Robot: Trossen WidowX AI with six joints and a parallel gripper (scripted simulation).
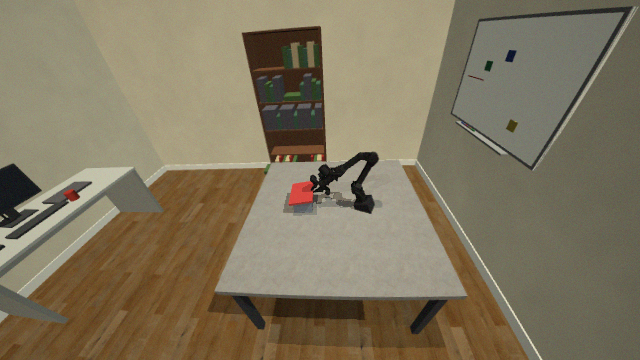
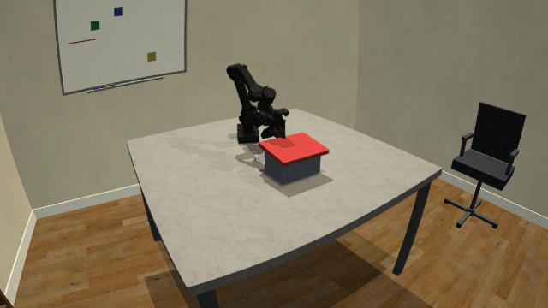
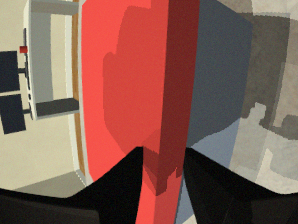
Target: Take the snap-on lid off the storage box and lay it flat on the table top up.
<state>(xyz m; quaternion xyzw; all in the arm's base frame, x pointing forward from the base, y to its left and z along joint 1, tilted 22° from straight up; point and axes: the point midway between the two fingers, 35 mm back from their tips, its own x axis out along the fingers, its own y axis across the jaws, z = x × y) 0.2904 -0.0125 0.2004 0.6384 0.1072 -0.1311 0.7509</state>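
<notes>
Now: the red lid 100 mm ahead of my hand and 30 mm below it. Round my hand: grey storage box: 90 mm below, 90 mm ahead.
</notes>
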